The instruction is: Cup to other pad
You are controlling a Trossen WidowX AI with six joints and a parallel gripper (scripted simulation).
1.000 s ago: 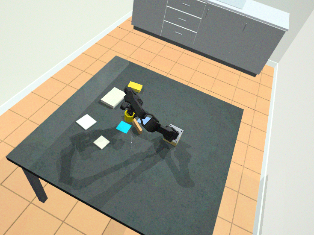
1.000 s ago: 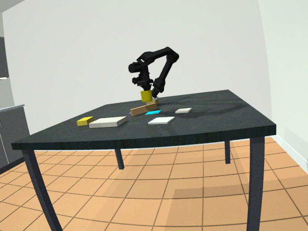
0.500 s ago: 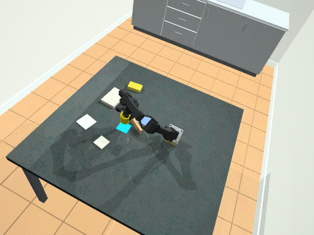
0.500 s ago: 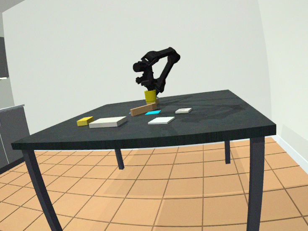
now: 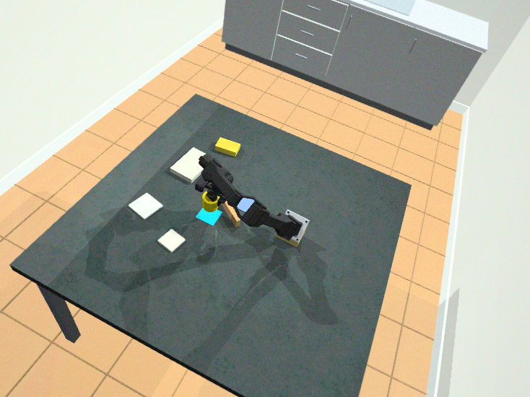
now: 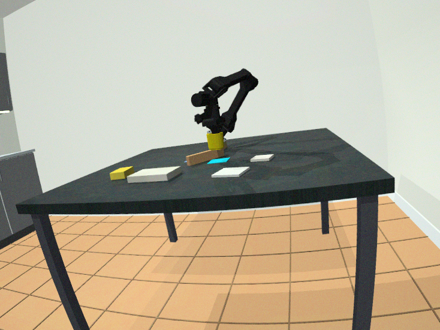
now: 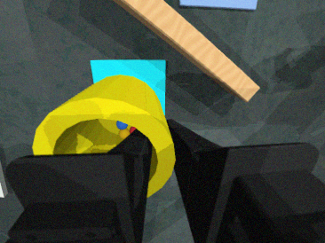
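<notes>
The cyan pad is 3 cm ahead of my gripper tip and 9 cm below it. Round my gripper tip: wooden bar: 2 cm behind, 7 cm to the right, 7 cm below; pale blue pad: 6 cm behind, 14 cm to the right, 9 cm below; yellow cup: 2 cm ahead.
</notes>
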